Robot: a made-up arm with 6 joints.
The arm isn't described. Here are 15 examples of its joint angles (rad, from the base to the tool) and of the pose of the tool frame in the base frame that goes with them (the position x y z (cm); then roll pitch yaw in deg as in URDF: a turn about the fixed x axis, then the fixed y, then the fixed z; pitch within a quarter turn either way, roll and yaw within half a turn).
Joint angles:
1: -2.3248 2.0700 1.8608 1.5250 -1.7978 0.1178
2: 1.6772 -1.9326 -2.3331 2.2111 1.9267 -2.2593
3: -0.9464 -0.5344 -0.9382 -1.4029 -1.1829 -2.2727
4: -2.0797 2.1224 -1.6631 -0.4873 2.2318 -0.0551
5: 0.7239 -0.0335 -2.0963 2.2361 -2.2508 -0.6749
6: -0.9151 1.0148 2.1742 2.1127 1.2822 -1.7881
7: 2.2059 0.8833 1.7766 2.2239 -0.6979 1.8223
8: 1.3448 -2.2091 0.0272 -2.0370 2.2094 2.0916
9: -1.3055 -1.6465 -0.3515 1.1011 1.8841 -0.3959
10: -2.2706 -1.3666 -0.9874 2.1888 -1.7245 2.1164
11: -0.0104 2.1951 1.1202 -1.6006 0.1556 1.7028
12: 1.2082 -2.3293 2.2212 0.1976 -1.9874 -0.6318
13: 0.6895 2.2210 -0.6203 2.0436 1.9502 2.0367
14: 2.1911 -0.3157 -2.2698 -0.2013 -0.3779 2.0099
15: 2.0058 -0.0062 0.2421 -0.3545 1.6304 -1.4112
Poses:
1: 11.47 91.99 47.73 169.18 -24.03 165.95
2: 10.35 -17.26 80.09 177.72 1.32 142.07
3: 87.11 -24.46 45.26 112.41 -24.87 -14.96
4: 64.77 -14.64 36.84 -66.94 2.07 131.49
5: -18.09 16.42 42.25 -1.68 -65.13 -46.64
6: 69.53 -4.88 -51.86 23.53 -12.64 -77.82
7: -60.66 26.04 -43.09 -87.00 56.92 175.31
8: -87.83 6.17 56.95 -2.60 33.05 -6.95
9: 75.25 42.82 10.10 6.65 -10.57 -159.52
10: 6.64 61.30 82.12 163.95 -3.81 89.56
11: 44.66 -30.08 66.70 63.40 -8.39 75.78
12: -45.66 30.36 44.99 -68.97 -49.07 40.44
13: -44.26 -37.97 -35.68 -115.03 -38.57 6.68
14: -26.26 -36.19 32.66 -16.50 -5.70 -120.05
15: -96.72 -13.50 9.88 -61.01 -15.05 -21.70
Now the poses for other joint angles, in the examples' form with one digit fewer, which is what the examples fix.
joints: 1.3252 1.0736 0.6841 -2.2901 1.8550 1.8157
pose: -43.4 -55.1 -16.4 164.5 -32.0 58.0
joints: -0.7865 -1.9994 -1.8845 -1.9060 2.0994 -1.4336
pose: 88.1 -20.4 23.8 119.3 -14.6 -146.1
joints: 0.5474 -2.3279 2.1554 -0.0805 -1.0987 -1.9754
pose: -62.2 1.9 54.8 175.7 -9.6 116.7
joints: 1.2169 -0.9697 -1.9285 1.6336 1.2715 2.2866
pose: 17.0 5.1 62.9 129.9 33.3 114.3
